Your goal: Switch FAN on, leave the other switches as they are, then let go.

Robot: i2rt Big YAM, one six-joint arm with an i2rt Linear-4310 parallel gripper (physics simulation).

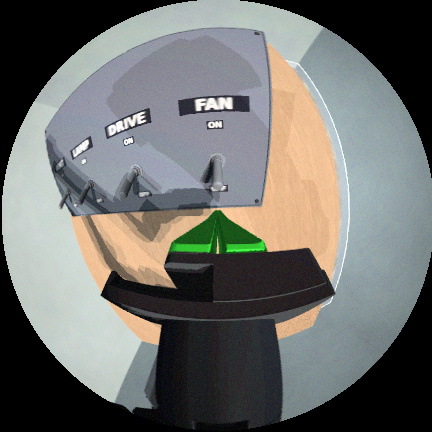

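Note:
The FAN switch is a grey toggle lever at the right of a grey panel. Its lever points down, away from the ON mark and over the lower label. My gripper has green fingers that are shut with their tips together and nothing between them. The tips show just below the FAN lever, by the panel's lower edge; whether they touch anything cannot be told. The DRIVE switch and the LAMP switch stand to the left, their levers also pointing down.
Another toggle lever stands at the panel's far left, its label hard to read. The panel is on a light wooden table, whose right edge shows beyond it. Dark shadows lie across the panel's lower part.

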